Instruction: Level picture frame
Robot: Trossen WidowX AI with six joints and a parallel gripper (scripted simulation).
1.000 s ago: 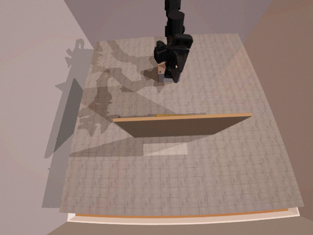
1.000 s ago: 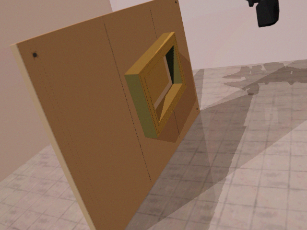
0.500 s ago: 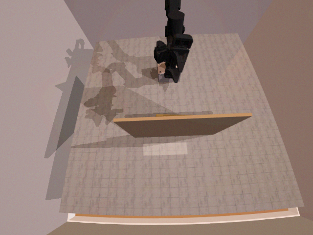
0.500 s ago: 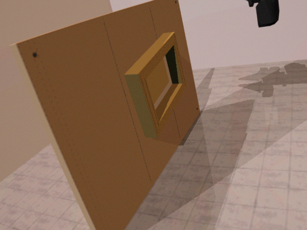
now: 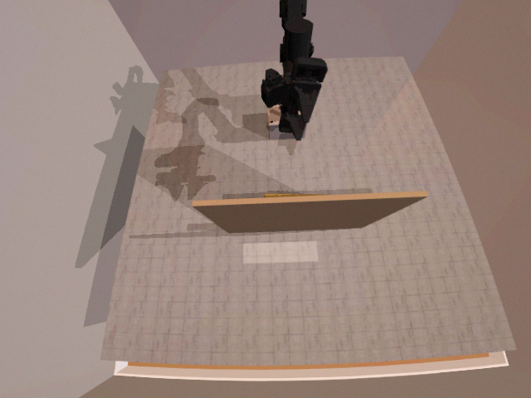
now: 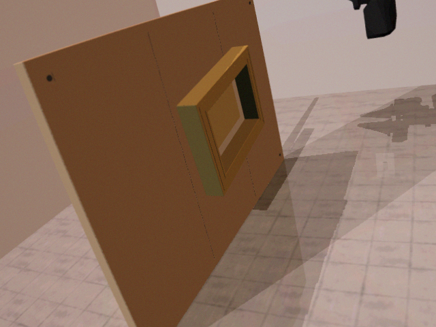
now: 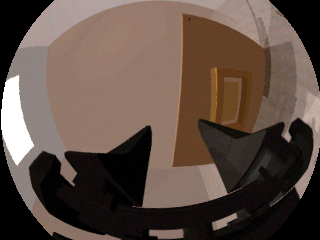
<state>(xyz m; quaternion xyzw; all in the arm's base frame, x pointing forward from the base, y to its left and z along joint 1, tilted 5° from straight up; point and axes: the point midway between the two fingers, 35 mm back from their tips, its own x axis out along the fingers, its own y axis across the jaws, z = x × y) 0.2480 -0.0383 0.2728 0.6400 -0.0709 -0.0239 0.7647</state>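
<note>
My gripper tip is now 17 cm above the golden picture frame, 12 cm short of it and 2 cm to the left of it. Also, from my gripper tip: brown wall board 19 cm below, 13 cm ahead, 1 cm to the right.
</note>
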